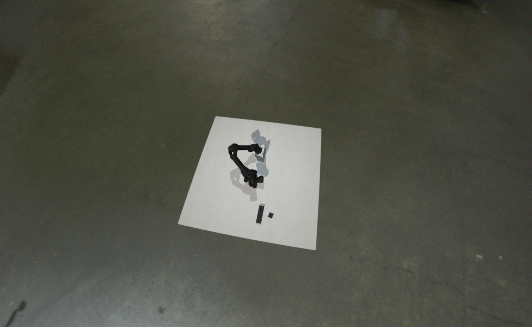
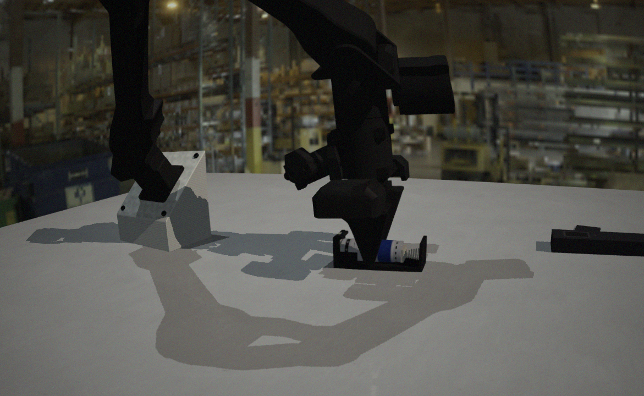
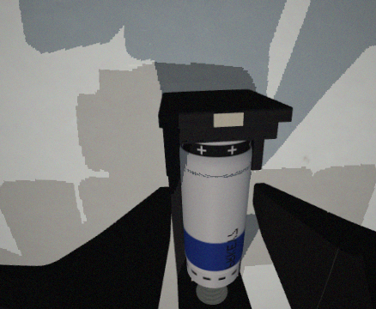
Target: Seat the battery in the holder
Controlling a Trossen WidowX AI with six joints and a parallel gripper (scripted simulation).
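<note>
My gripper tip is 10 mm below the battery. Round my gripper tip: long black block 300 mm ahead, 120 mm to the left, 10 mm above; then small black square 280 mm ahead, 220 mm to the left, 10 mm below.
</note>
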